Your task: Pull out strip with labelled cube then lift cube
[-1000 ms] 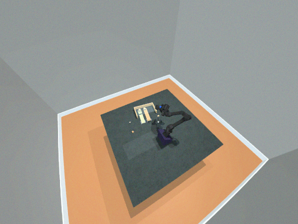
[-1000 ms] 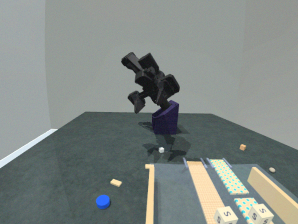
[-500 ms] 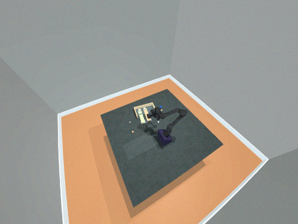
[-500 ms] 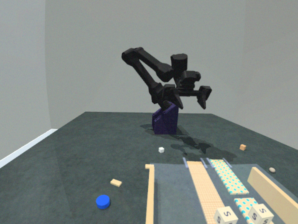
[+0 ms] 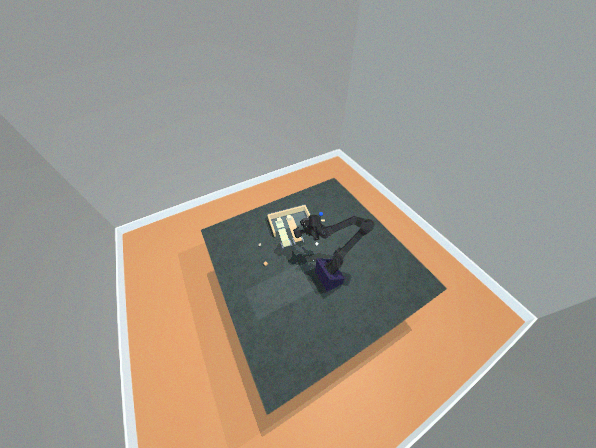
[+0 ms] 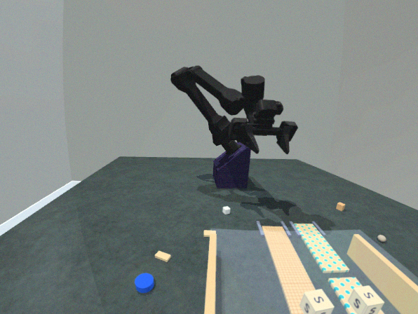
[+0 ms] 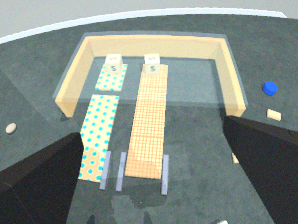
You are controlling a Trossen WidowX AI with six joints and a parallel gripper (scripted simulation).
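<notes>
Right now the dotted strip is 11 cm ahead of my gripper tip, 9 cm to the left of it and 20 cm below it. From my gripper tip the other things lie so: pebble (15 cm ahead, 28 cm to the left, 19 cm below); then white cube (8 cm behind, 8 cm to the right, 19 cm below); then orange cube (2 cm behind, 31 cm to the left, 19 cm below).
</notes>
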